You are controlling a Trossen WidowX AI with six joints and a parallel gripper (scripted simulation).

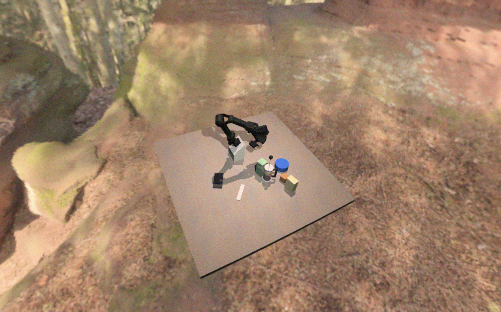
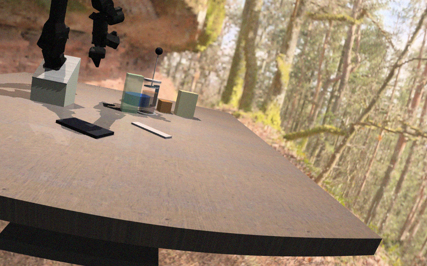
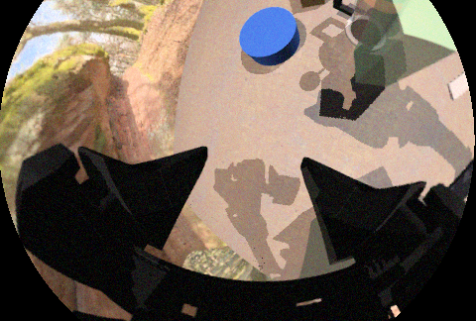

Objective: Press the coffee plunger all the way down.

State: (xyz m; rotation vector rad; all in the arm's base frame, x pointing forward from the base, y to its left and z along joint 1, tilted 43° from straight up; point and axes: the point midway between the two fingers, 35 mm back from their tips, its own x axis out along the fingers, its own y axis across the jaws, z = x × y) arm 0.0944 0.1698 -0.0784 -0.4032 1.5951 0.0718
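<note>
The glass coffee press is 260 mm ahead of my gripper tip, 40 mm to the right of it and 40 mm below it. From my gripper tip the other things lie so: yellow-green block 400 mm ahead, 110 mm below, 80 mm to the left; then pale green block 180 mm ahead, 90 mm below, 80 mm to the right; then blue cylinder 170 mm ahead, 140 mm below, 120 mm to the left.
</note>
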